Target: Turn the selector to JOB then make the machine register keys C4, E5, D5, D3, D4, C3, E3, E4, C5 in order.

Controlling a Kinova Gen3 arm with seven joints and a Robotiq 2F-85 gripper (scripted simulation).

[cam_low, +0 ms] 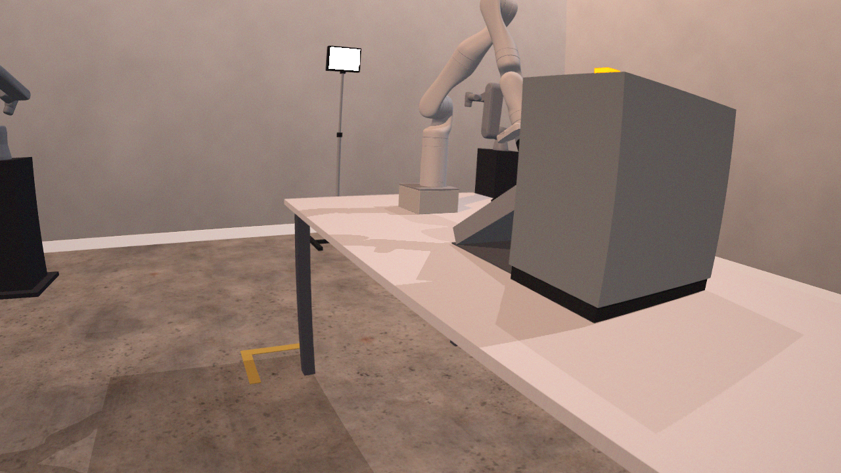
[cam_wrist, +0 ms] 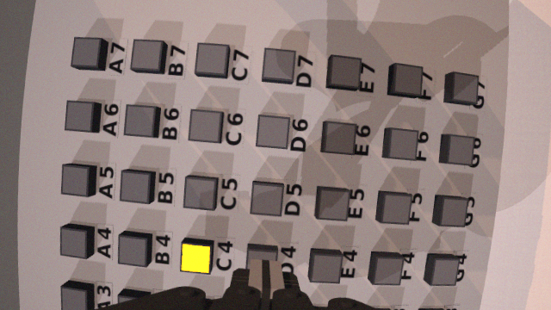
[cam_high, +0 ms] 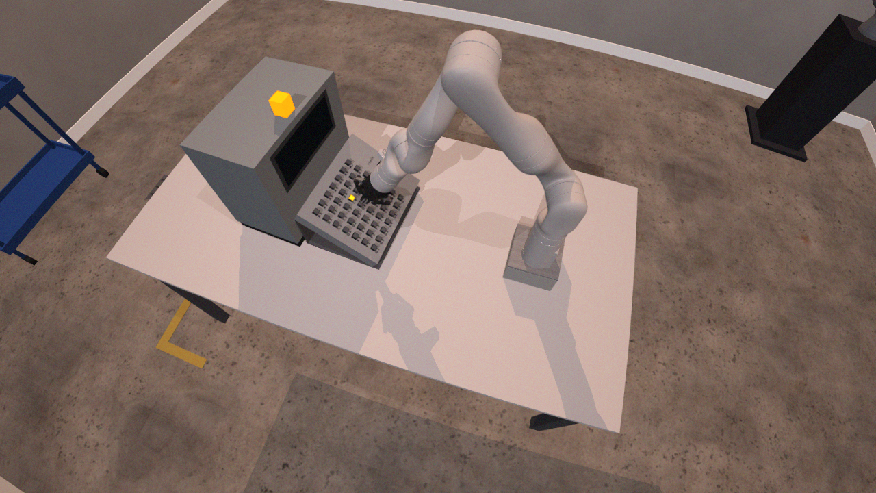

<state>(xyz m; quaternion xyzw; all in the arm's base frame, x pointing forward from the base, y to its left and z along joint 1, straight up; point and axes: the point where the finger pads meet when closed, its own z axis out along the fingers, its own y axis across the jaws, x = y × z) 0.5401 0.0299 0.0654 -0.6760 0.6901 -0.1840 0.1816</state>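
The key D5 is 40 mm below my hand, 30 mm to the right of it and 20 mm ahead of it. The rest, counted from my hand: key E5: 60 mm below, 30 mm to the right, 10 mm behind; then key: 50 mm ahead, 20 mm below; then key D3: 40 mm below, 30 mm to the left, 20 mm ahead.
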